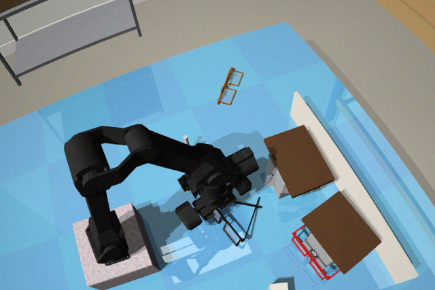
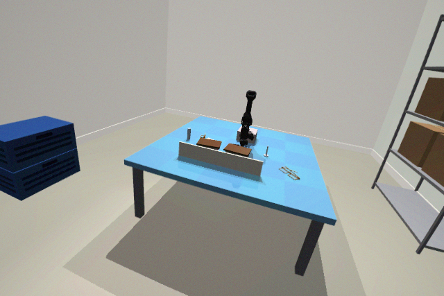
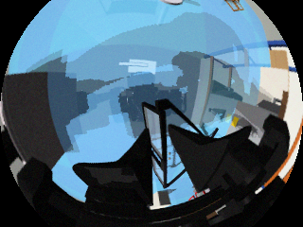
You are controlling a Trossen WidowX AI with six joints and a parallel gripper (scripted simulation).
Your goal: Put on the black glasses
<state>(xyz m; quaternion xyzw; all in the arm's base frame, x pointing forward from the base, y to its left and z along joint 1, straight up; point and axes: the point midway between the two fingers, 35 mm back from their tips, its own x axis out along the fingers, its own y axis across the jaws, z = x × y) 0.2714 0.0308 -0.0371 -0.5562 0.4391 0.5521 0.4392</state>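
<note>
Right now my gripper tip is 200 mm to the right of the white post and 10 mm below it. From my gripper tip the other things lie so: white board: 340 mm ahead, 100 mm to the right, 40 mm above.
</note>
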